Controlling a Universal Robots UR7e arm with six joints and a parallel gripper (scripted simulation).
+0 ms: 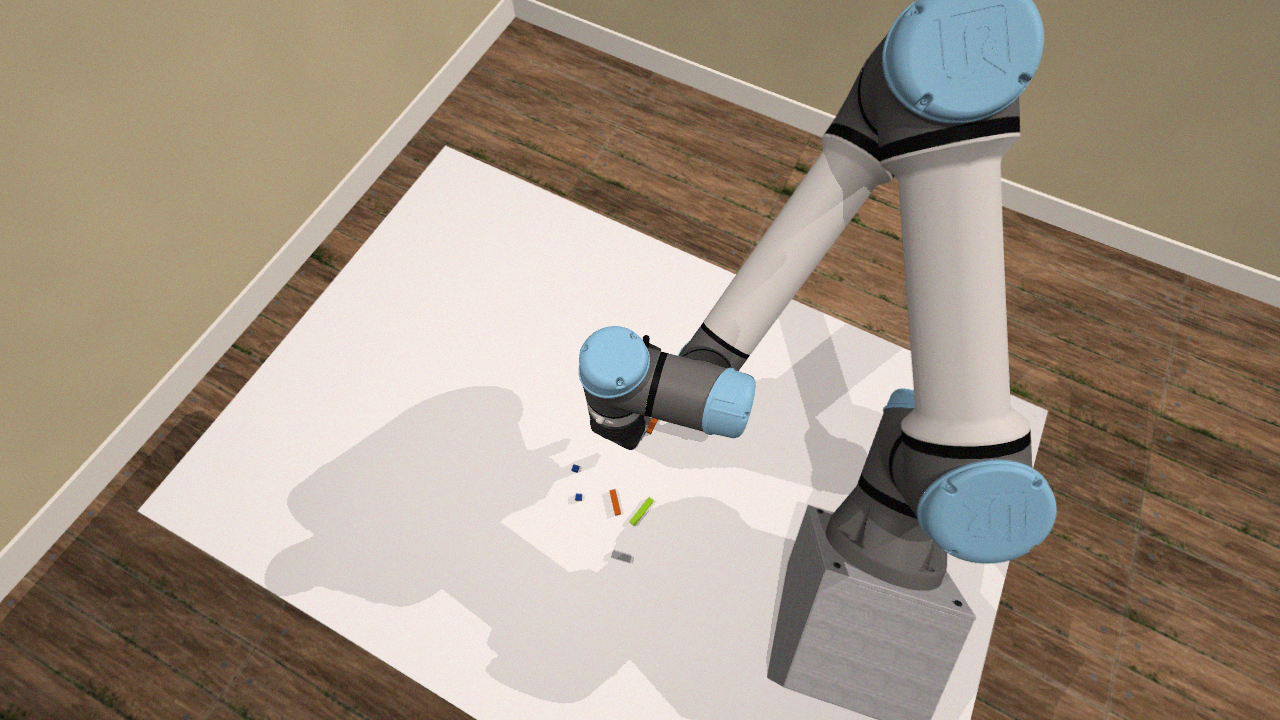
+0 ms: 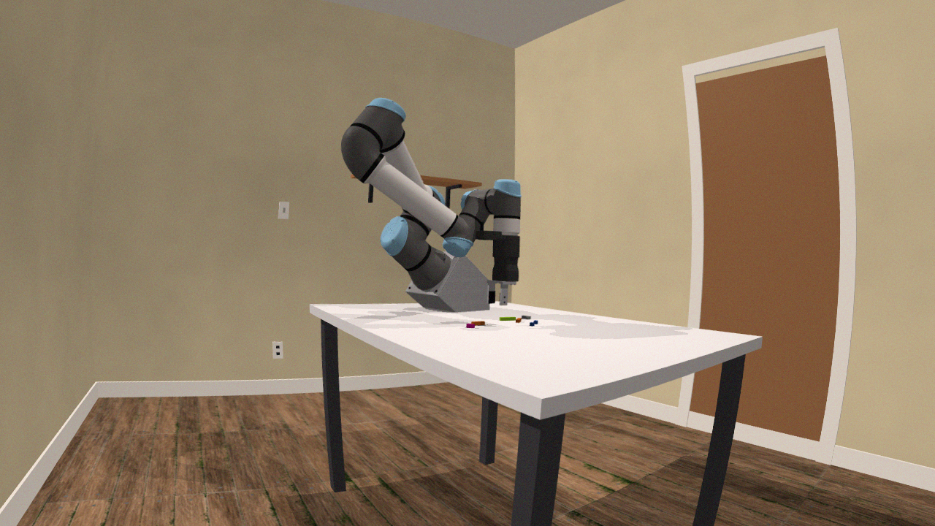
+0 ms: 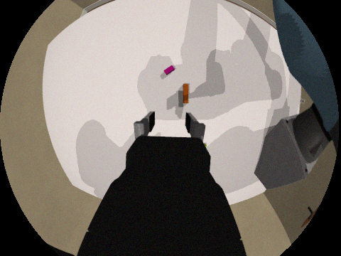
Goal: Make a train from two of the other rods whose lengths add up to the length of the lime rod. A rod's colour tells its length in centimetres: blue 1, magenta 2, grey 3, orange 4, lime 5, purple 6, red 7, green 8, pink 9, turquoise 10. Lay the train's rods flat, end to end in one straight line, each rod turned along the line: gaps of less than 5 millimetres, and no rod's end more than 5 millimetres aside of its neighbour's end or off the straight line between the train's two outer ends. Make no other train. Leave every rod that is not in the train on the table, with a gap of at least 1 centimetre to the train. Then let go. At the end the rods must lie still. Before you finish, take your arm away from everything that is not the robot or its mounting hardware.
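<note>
The magenta rod lies 90 mm to the right of my hand and 70 mm below it. Round my hand: lime rod (110 mm to the left, 70 mm below, 70 mm behind); grey rod (180 mm to the left, 70 mm below, 70 mm behind).
</note>
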